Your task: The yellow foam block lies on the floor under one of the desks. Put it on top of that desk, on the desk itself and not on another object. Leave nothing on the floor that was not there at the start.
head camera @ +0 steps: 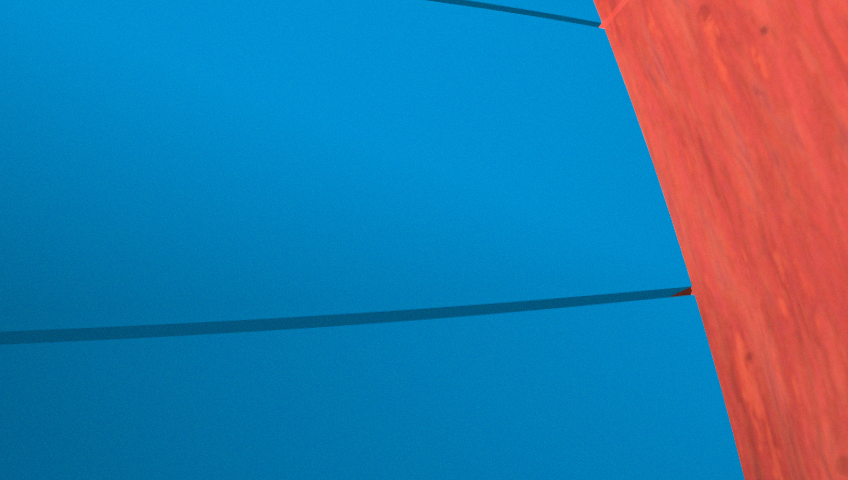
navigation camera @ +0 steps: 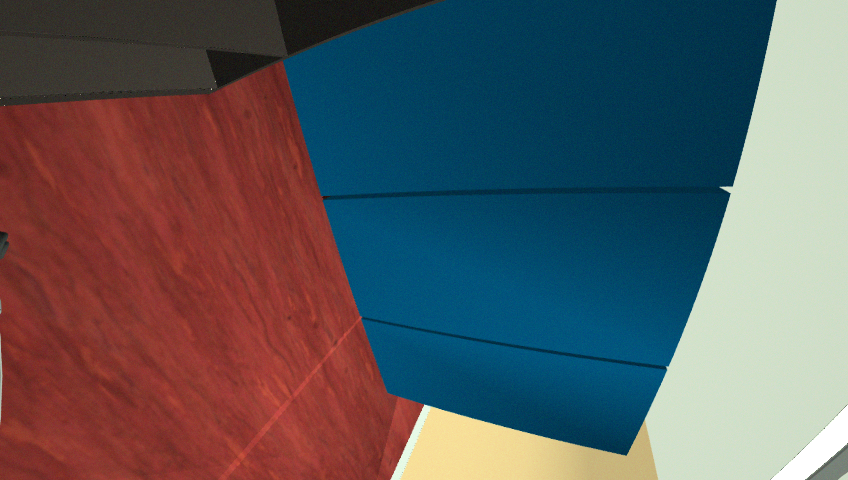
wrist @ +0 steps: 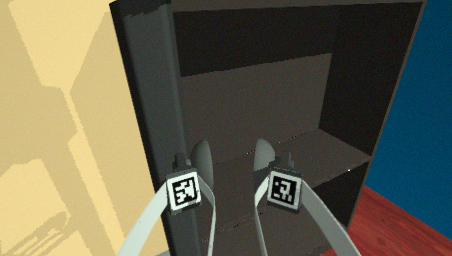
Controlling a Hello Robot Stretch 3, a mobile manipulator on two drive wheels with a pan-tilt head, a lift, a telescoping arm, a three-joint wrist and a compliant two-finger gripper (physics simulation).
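Places are measured from the robot's base along level axes (x ahead, y left, z up), in centimetres.
Pixels of known places: gripper, fingertip midpoint: (wrist: 232, 156).
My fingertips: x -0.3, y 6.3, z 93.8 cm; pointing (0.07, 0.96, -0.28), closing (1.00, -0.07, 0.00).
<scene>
Behind a point stands the place of what it marks.
My gripper (wrist: 232, 156) @[x -0.3, y 6.3, z 93.8 cm] is open in the wrist view, with a gap between its two rubber fingertips and no object between them. It hangs in front of a dark shelf unit (wrist: 395, 85) @[x 58.1, y 58.6, z 80.0 cm], beside the robot's dark upright mast (wrist: 155, 100) @[x -7.0, y 11.6, z 97.0 cm]. The yellow foam block does not show in the head, navigation or wrist view. No desk can be made out in these views.
A blue panelled surface (head camera: 357, 178) @[x 139.4, y -8.3, z 92.7 cm] (navigation camera: 517, 267) @[x 141.7, y -13.4, z 112.6 cm] (wrist: 425, 125) @[x 99.2, y 79.6, z 51.2 cm] stands beside the red wood floor (head camera: 773, 208) @[x 99.5, y -1.1, z 0.0 cm] (navigation camera: 178, 267) @[x 49.2, y -11.6, z 0.1 cm] (wrist: 395, 230) @[x 88.0, y 61.5, z 0.0 cm]. The dark shelf unit also shows at the top left of the navigation view (navigation camera: 136, 65) @[x 32.2, y 55.4, z 10.0 cm]. A yellow wall (wrist: 50, 60) @[x -40.3, y 49.4, z 94.4 cm] (navigation camera: 493, 446) @[x 268.0, y -224.2, z 90.3 cm] and a pale surface (navigation camera: 791, 237) @[x 174.6, y 5.5, z 243.8 cm] also show.
</scene>
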